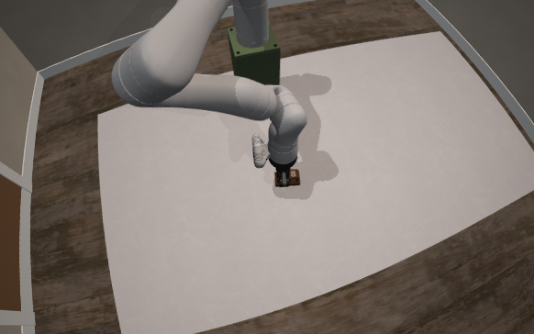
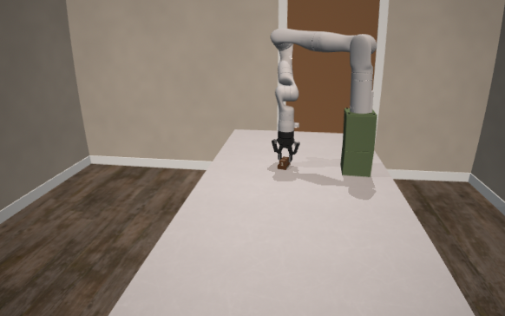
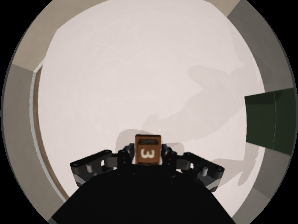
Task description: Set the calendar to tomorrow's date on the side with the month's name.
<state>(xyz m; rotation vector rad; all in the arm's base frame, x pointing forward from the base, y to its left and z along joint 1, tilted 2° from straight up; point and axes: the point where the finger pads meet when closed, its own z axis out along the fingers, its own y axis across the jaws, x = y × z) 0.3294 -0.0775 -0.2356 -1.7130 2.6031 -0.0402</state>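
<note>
Right now my hand is 10 mm short of the brown tray, 20 mm to the right of it and 30 mm above it. The rest, counted from my hand: cube (10 mm ahead, 30 mm to the left, 10 mm below).
</note>
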